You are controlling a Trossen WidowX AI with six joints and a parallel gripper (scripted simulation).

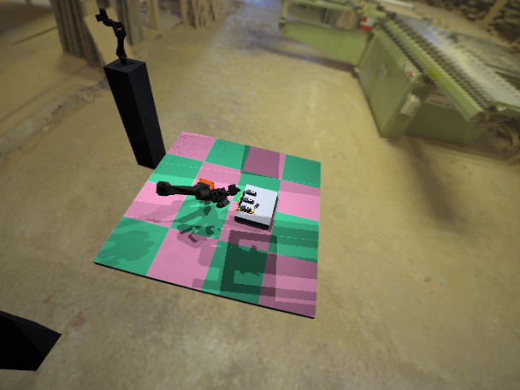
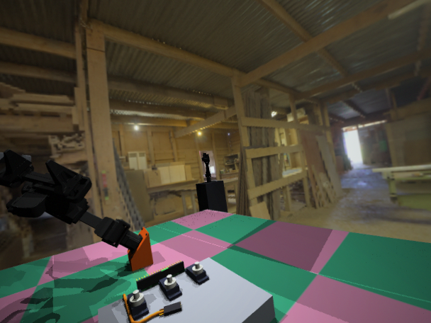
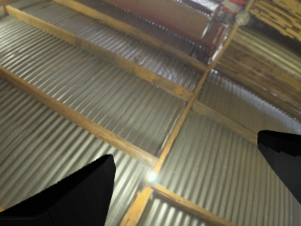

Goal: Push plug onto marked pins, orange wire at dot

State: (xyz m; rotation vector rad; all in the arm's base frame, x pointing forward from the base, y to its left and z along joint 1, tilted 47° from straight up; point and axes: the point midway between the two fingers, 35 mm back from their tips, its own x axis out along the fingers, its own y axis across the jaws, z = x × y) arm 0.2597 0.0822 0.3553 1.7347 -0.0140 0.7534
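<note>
Right now my gripper tip is 37 cm above the grey holder plate, 24 cm to the right of it and 14 cm short of it. Also, from my gripper tip: green band 32 cm below, 24 cm to the left, 2 cm behind; then black pin row 34 cm below, 23 cm to the left, 2 cm behind.
</note>
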